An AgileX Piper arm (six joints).
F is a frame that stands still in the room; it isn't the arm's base.
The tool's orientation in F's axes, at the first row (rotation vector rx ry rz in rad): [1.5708 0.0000 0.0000]
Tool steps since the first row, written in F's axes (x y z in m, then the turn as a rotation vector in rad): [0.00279 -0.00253 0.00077 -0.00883 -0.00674 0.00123]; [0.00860 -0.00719 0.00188 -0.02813 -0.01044 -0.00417]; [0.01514 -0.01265 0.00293 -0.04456 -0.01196 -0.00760]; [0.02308 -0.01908 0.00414 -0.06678 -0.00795 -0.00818]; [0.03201 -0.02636 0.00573 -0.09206 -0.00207 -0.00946]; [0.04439 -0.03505 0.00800 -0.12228 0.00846 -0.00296]
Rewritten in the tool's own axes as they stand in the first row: [0.00279 0.00077 0.00253 -0.00883 0.00123 0.00674]; [0.00860 0.00188 0.00719 -0.02813 -0.00417 0.01044]; [0.01514 0.00293 0.01265 -0.04456 -0.00760 0.01196]; [0.02308 0.00414 0.01908 -0.06678 -0.00818 0.00795]; [0.03201 0.00573 0.02636 -0.09206 -0.00946 0.00207]; [0.04439 0.00800 0.03505 -0.12228 -0.00296 -0.00846]
